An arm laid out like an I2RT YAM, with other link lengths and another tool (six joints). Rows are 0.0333 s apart.
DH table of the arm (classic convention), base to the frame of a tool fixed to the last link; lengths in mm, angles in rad. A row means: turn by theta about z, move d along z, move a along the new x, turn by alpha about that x. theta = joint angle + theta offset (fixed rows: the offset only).
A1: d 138.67; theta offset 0; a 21.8; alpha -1.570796
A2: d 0; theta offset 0; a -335.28; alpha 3.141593
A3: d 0; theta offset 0.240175; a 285.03; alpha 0
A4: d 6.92; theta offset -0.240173; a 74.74; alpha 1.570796
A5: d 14.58; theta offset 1.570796; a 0; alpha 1.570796
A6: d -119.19; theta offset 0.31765; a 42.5; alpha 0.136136
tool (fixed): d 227.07; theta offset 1.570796; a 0; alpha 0
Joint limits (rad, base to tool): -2.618..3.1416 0..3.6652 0..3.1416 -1.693..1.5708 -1.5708..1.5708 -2.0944..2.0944
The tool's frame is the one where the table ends.
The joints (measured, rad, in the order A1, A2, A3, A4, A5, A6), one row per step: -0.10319, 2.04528, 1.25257, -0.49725, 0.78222, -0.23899; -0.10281, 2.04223, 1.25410, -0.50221, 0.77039, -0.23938; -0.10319, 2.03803, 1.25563, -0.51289, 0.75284, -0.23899; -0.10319, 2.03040, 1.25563, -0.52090, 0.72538, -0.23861; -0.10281, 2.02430, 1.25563, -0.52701, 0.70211, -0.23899; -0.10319, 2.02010, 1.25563, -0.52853, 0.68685, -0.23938
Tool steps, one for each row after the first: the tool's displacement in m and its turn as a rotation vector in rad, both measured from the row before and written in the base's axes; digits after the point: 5 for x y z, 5 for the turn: 0.00021, 0.00069, 0.00035, 0.01130, -0.00051, 0.00392; -0.00045, 0.00067, 0.00003, 0.01735, 0.00291, 0.00416; -0.00032, 0.00135, 0.00024, 0.02637, -0.00261, 0.00719; -0.00010, 0.00138, 0.00009, 0.02223, -0.00204, 0.00698; 0.00012, 0.00063, 0.00027, 0.01427, -0.00392, 0.00407
